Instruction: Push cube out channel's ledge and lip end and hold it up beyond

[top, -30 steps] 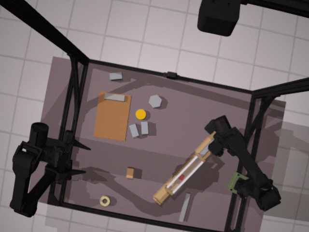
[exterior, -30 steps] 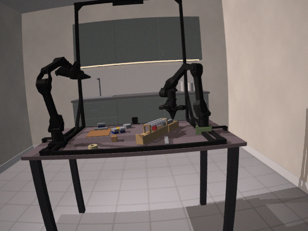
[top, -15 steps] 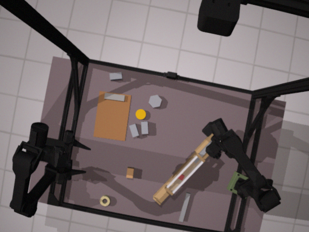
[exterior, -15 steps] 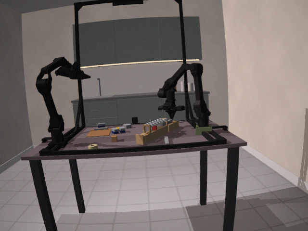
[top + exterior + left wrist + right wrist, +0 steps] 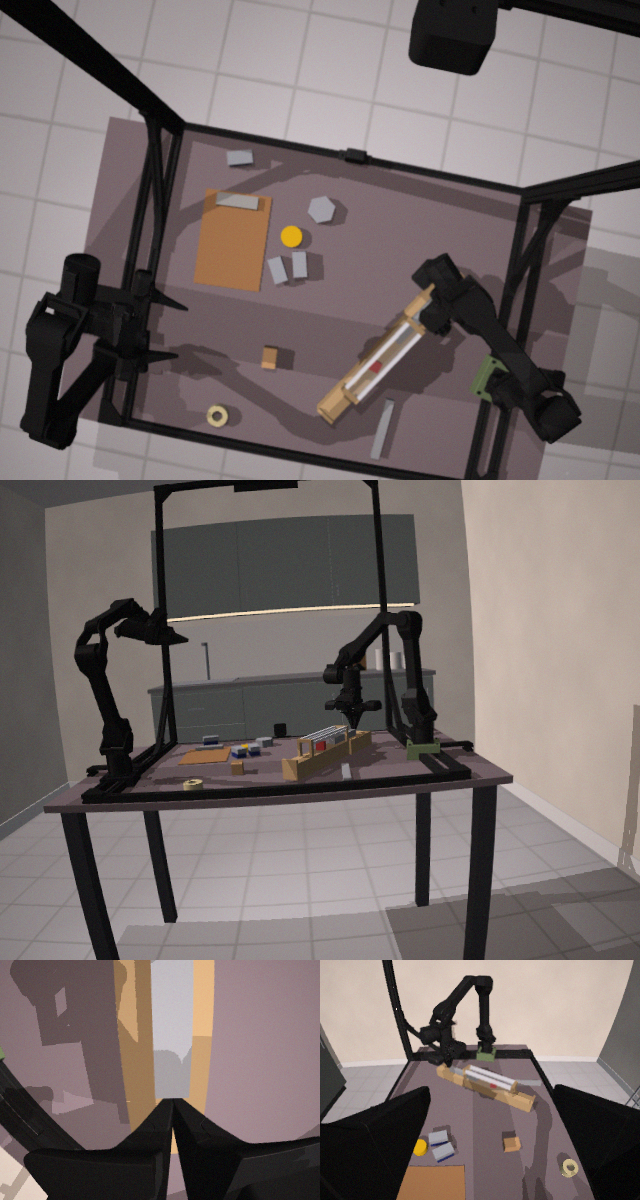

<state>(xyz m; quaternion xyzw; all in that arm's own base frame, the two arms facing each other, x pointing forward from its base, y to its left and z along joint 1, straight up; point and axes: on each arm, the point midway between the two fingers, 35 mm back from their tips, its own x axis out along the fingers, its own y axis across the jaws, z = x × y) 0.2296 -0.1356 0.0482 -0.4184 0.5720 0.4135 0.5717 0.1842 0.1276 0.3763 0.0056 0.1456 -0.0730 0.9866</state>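
My left hand is 16 cm short of the tan channel, 13 cm to the left of it and 4 cm above it. The rest, counted from my left hand: yellow disc (10 cm behind, 36 cm to the right, 8 cm below); small tan block (19 cm ahead, 39 cm to the right, 8 cm below); grey hexagon (17 cm behind, 30 cm to the right, 8 cm below).
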